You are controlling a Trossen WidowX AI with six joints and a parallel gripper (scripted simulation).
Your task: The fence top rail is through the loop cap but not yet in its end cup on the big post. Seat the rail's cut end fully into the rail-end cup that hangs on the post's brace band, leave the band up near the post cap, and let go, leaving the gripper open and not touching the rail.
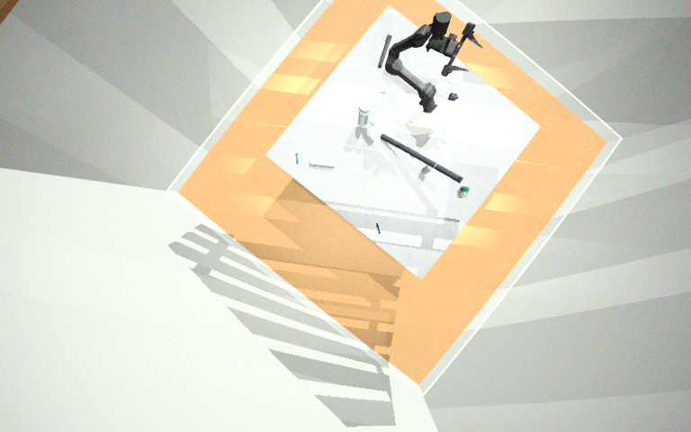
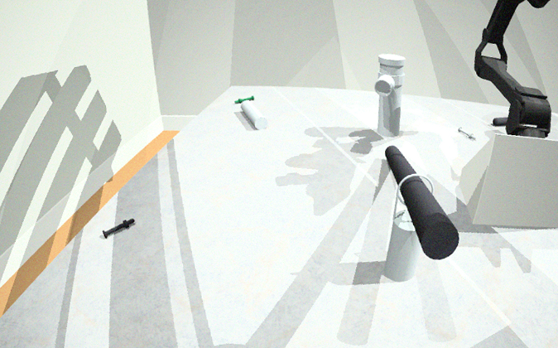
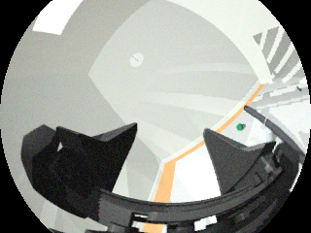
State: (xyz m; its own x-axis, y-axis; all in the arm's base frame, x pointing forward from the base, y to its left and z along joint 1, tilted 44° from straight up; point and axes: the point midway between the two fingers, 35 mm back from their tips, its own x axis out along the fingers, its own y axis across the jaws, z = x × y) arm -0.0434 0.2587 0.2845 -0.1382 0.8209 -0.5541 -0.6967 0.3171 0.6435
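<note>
My gripper tip is now 340 mm short of the white rail-end cup, 230 mm to the left of it and 330 mm above it. Also, from my gripper tip: white bolt 100 mm ahead, 340 mm to the right, 470 mm below; white cylinder 700 mm ahead, 300 mm to the right, 460 mm below; small white post 280 mm ahead, 220 mm to the left, 380 mm below.
</note>
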